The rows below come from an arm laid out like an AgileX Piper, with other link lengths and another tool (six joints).
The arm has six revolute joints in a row. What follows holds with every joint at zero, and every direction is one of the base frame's. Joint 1 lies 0.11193 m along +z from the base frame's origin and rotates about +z. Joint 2 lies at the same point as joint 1 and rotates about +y. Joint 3 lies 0.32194 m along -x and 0.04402 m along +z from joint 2 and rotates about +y. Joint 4 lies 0.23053 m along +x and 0.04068 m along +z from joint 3 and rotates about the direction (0.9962, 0, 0.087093). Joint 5 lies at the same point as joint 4 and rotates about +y. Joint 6 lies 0.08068 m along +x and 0.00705 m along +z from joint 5 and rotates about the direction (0.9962, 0, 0.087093). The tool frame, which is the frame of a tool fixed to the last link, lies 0.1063 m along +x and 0.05 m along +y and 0.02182 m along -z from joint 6; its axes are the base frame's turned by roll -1.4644, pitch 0.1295 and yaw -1.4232 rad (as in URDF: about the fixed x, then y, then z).
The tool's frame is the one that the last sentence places.
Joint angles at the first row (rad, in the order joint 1, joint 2, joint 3, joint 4, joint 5, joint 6):
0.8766 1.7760 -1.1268 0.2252 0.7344 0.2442
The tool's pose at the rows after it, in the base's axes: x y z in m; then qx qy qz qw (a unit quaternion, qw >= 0):
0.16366 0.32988 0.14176 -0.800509 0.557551 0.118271 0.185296
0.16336 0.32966 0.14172 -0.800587 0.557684 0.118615 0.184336
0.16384 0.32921 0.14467 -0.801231 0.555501 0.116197 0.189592
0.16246 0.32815 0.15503 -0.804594 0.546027 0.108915 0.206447
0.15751 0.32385 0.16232 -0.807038 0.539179 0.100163 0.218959
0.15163 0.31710 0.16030 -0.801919 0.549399 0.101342 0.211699
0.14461 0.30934 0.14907 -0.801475 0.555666 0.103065 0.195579
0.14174 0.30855 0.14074 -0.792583 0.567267 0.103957 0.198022
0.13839 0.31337 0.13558 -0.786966 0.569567 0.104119 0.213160
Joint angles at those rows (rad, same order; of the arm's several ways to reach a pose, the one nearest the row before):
0.8766 1.7760 -1.1268 0.2252 0.7344 0.2442
0.8766 1.7760 -1.1267 0.2255 0.7364 0.2442
0.8766 1.7670 -1.1268 0.2207 0.7339 0.2442
0.8837 1.7341 -1.1248 0.2043 0.7269 0.2464
0.8958 1.6947 -1.1028 0.1799 0.7139 0.2620
0.8976 1.6751 -1.0687 0.1763 0.7140 0.2873
0.8995 1.6740 -1.0208 0.1787 0.7005 0.2928
0.9061 1.6740 -0.9769 0.1841 0.6513 0.3190
0.9263 1.6740 -0.9417 0.1898 0.5829 0.3401

